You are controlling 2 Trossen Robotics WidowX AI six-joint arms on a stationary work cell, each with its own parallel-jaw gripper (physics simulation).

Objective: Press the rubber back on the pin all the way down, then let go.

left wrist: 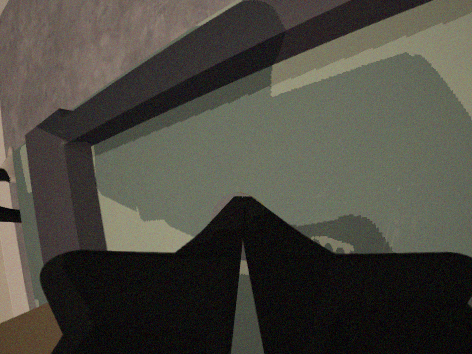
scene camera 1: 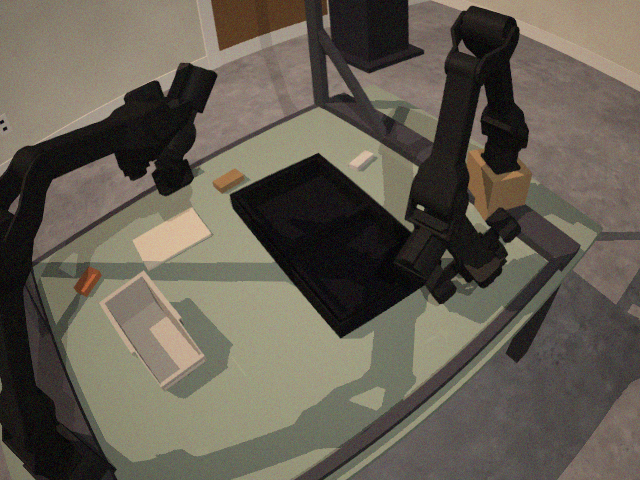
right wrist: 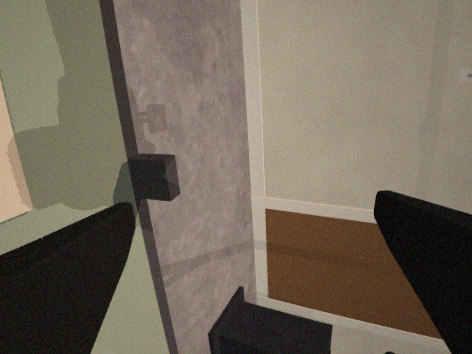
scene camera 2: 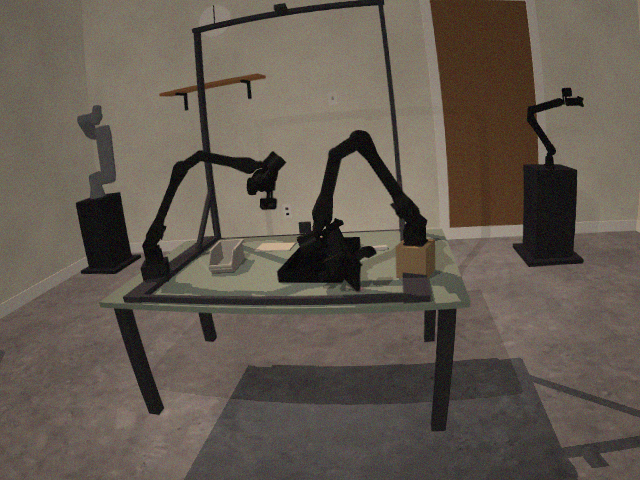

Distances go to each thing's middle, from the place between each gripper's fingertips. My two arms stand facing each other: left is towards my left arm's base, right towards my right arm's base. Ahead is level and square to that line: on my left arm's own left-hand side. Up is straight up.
I see my right gripper 220 mm short of the white box [scene camera 1: 148,324], 200 mm above it and 160 mm to the left of it. Round my right hand: black tray [scene camera 1: 337,245] 220 mm ahead, 210 mm to the left, 210 mm below.
My left hand is 270 mm past the black tray, 150 mm to the left of it and 10 mm below it. The rest, counted from my left hand: white box (520 mm to the right, 270 mm behind, 30 mm above).
